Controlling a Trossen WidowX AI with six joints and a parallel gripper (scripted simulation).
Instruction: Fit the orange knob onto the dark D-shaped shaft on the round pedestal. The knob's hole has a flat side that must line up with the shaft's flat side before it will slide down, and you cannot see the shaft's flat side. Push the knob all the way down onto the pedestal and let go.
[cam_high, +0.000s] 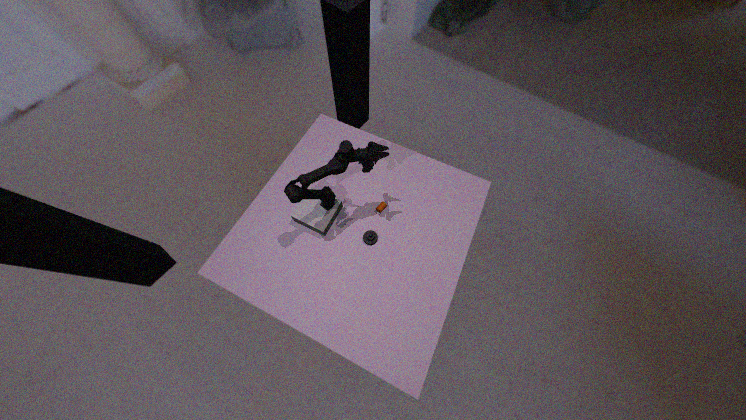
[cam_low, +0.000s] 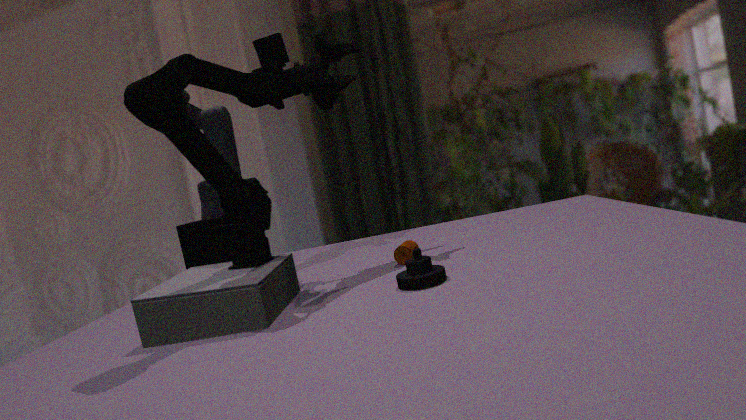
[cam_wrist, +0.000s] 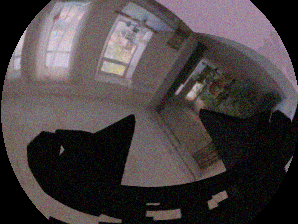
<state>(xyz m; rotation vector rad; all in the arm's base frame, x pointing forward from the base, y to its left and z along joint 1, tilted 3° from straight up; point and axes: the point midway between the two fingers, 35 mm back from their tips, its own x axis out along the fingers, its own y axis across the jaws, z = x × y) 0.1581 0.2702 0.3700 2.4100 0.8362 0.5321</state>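
The orange knob lies 43 cm below my gripper tip, 8 cm to the right of it and 5 cm ahead of it. Also, from my gripper tip: round pedestal: 42 cm below, 27 cm to the right, 11 cm ahead.
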